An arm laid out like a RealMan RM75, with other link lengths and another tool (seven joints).
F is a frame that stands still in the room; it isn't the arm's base.
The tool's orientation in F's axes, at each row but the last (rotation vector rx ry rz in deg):
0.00, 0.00, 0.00
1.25, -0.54, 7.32
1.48, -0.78, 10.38
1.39, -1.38, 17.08
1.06, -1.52, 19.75
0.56, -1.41, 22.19
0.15, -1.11, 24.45
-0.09, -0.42, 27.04
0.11, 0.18, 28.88
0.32, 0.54, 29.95
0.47, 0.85, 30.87
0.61, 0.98, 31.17
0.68, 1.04, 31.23
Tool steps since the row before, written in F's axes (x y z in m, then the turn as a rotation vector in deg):
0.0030, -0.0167, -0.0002, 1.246, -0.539, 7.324
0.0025, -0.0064, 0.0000, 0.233, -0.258, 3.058
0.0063, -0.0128, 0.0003, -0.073, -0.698, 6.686
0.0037, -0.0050, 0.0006, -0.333, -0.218, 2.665
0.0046, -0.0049, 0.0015, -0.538, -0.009, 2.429
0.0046, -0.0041, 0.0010, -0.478, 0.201, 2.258
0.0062, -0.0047, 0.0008, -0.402, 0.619, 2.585
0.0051, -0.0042, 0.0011, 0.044, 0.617, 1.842
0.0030, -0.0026, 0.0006, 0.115, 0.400, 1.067
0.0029, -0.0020, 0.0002, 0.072, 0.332, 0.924
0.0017, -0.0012, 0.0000, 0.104, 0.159, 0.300
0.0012, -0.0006, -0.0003, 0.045, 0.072, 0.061
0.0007, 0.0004, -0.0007, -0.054, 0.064, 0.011
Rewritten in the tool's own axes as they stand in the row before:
0.0030, -0.0167, -0.0002, 1.246, -0.539, 7.324
0.0017, -0.0067, 0.0001, 0.231, -0.221, 3.061
0.0039, -0.0137, 0.0006, -0.091, -0.510, 6.703
0.0021, -0.0059, 0.0007, -0.309, -0.056, 2.676
0.0027, -0.0061, 0.0015, -0.438, 0.206, 2.440
0.0027, -0.0055, 0.0010, -0.308, 0.378, 2.265
0.0037, -0.0068, 0.0007, -0.060, 0.726, 2.588
0.0026, -0.0061, 0.0011, 0.332, 0.524, 1.842
0.0014, -0.0037, 0.0006, 0.291, 0.298, 1.067
0.0015, -0.0032, 0.0002, 0.221, 0.259, 0.924
0.0008, -0.0019, 0.0000, 0.167, 0.087, 0.301
0.0007, -0.0011, -0.0003, 0.075, 0.039, 0.061
0.0008, 0.0000, -0.0007, -0.013, 0.083, 0.009

